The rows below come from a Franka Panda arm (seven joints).
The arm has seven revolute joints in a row. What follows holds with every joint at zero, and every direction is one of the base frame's.
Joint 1 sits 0.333 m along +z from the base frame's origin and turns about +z.
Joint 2 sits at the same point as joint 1 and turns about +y.
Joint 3 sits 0.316 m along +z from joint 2 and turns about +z.
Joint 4 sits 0.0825 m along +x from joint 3 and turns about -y.
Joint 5 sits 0.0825 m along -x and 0.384 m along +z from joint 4 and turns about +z.
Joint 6 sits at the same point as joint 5 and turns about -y.
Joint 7 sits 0.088 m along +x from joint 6 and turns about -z.
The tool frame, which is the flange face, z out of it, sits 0.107 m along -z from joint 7; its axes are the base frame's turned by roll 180, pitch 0 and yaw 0 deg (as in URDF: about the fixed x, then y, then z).
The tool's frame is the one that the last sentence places.
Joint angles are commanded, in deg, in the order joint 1, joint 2, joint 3, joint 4, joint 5, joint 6, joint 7. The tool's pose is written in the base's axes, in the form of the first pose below.
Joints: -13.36 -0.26 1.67 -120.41 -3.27 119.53 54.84
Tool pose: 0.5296 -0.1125 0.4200 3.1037 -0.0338 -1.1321
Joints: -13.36 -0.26 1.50 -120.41 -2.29 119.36 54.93
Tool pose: 0.5291 -0.1132 0.4197 3.1101 -0.0203 -1.1455
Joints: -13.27 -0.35 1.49 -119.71 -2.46 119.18 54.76
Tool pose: 0.5315 -0.1130 0.4259 3.1170 -0.0286 -1.1400
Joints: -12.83 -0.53 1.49 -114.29 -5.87 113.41 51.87
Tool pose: 0.5397 -0.1148 0.4633 3.0771 -0.0689 -1.0600
